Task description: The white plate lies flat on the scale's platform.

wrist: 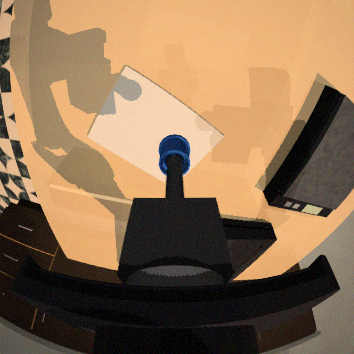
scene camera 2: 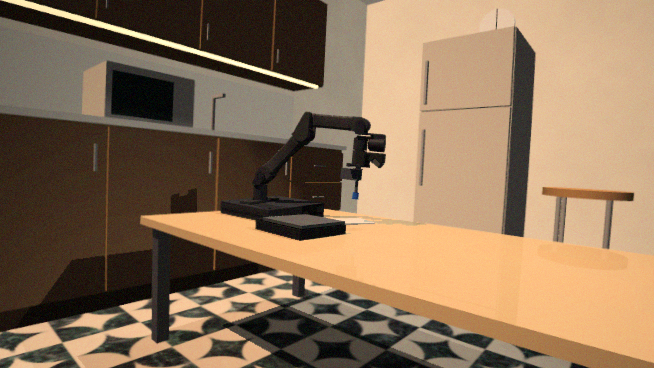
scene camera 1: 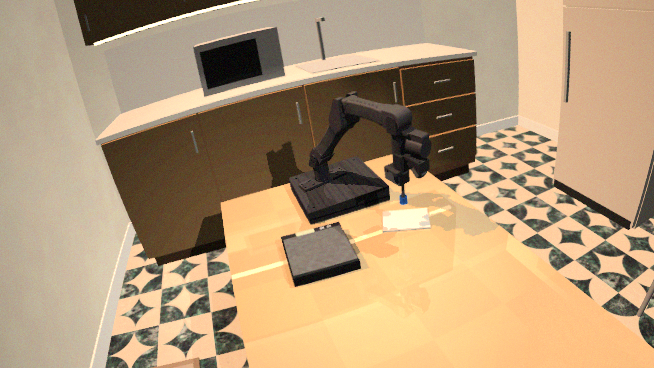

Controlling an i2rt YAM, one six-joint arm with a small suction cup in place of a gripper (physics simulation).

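Seen in the pictures: hand, tool point: (wrist: 174, 148) (scene camera 2: 355, 198) (scene camera 1: 403, 202); arm's base, link origin: (scene camera 2: 260, 201) (scene camera 1: 323, 179).
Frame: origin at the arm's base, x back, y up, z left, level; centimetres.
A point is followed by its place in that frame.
Observation:
A thin white rectangular plate (scene camera 1: 406, 221) @[y -5.3, x -41.3, z 10.8 cm] (scene camera 2: 361, 221) @[y -5.3, x -44.5, z 13.1 cm] (wrist: 150, 117) @[y -5.3, x -42.6, z 11.9 cm] lies flat on the table, apart from the scale. The black scale (scene camera 1: 321, 252) @[y -1.4, x -41.6, z -23.0 cm] (scene camera 2: 300, 227) @[y -2.0, x -45.9, z -34.9 cm] (wrist: 325, 150) @[y -1.4, x -41.7, z -15.7 cm] stands to the left of the plate in scene camera 1, with its grey platform bare. My suction cup (scene camera 1: 403, 199) (scene camera 2: 355, 195) (wrist: 174, 150), blue, on a thin dark rod, points down and hangs a little above the plate, not touching it. It holds nothing, so it is open. In the wrist view the cup overlaps the plate's lower part and hides a bit of it.
The arm's dark base slab (scene camera 1: 345, 192) @[y 0.0, x -15.9, z 1.3 cm] (scene camera 2: 230, 207) @[y -2.6, x 6.7, z -11.6 cm] (wrist: 250, 237) @[y -1.1, x -19.7, z -8.6 cm] stands on the wooden table (scene camera 1: 450, 310) @[y -5.9, x -83.1, z -6.3 cm] (scene camera 2: 475, 280) @[y -5.9, x -97.8, z -44.6 cm] behind the scale and plate. Behind the table are kitchen cabinets and a microwave (scene camera 1: 240, 60) (scene camera 2: 145, 95). A fridge (scene camera 1: 605, 110) (scene camera 2: 465, 150) and a stool (scene camera 2: 587, 194) stand beyond.

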